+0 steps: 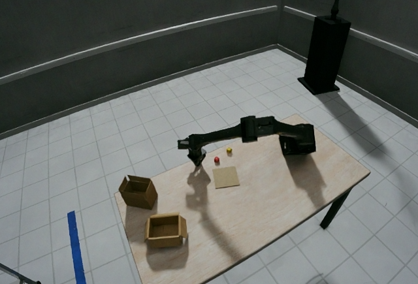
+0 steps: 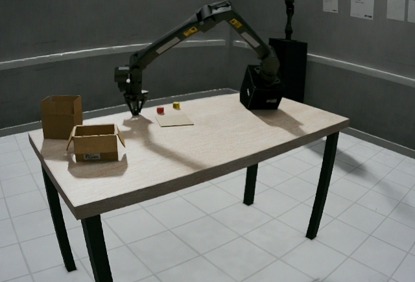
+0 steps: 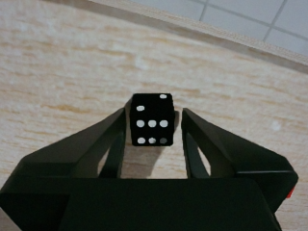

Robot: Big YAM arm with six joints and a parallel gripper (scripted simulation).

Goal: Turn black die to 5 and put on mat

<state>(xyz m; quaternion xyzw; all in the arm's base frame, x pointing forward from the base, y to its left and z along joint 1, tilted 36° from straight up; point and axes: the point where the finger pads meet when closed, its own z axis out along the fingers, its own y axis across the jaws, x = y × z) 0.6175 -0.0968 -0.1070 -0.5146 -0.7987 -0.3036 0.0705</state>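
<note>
The black die lies right at my hand. Also, from my hand: yellow die: 21 cm behind, 4 cm to the right; then red die: 12 cm behind, 1 cm to the left; then tan mat: 13 cm behind, 14 cm to the left, 1 cm below.
</note>
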